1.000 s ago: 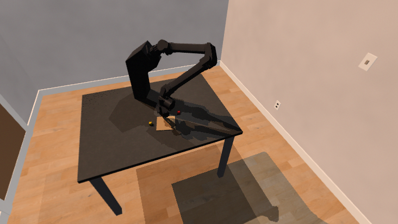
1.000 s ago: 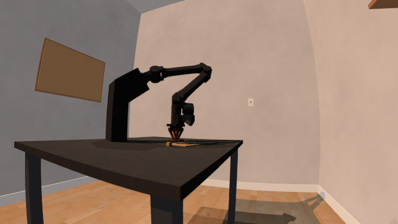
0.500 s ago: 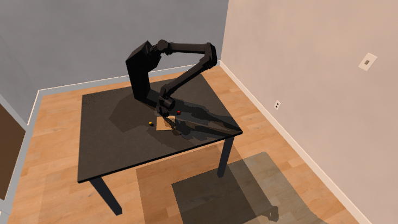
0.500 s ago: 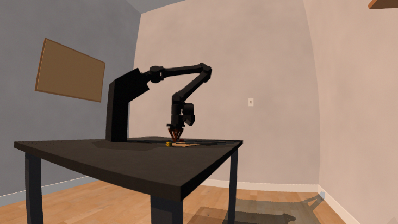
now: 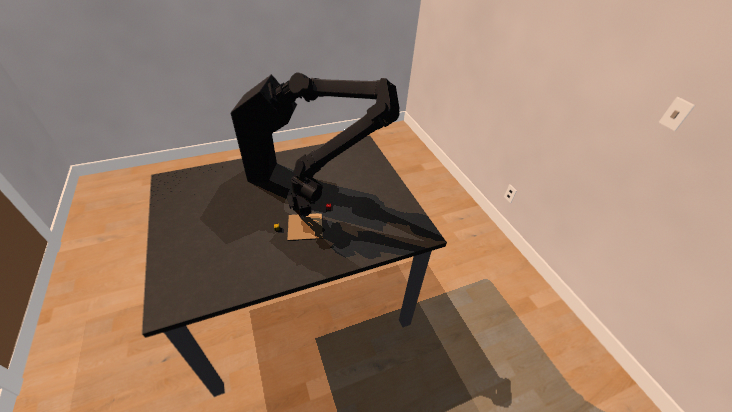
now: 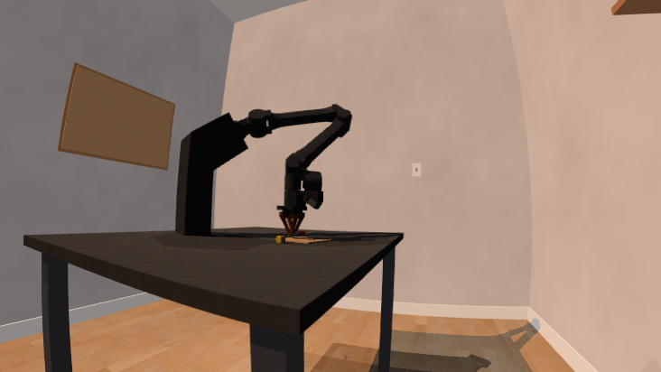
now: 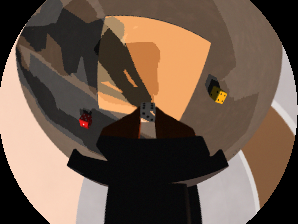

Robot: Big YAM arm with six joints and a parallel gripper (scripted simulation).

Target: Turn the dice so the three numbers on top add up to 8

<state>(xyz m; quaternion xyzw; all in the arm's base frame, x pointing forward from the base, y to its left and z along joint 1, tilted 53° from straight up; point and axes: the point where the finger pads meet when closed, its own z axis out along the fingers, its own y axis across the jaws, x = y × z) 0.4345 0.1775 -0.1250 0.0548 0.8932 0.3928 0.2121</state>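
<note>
My hand is right at the white die. From my hand the other things lie so: yellow die: 4 cm ahead, 11 cm to the right, 1 cm below; tan mat: 5 cm ahead, 2 cm below; red die: 4 cm behind, 12 cm to the left, 1 cm below.
</note>
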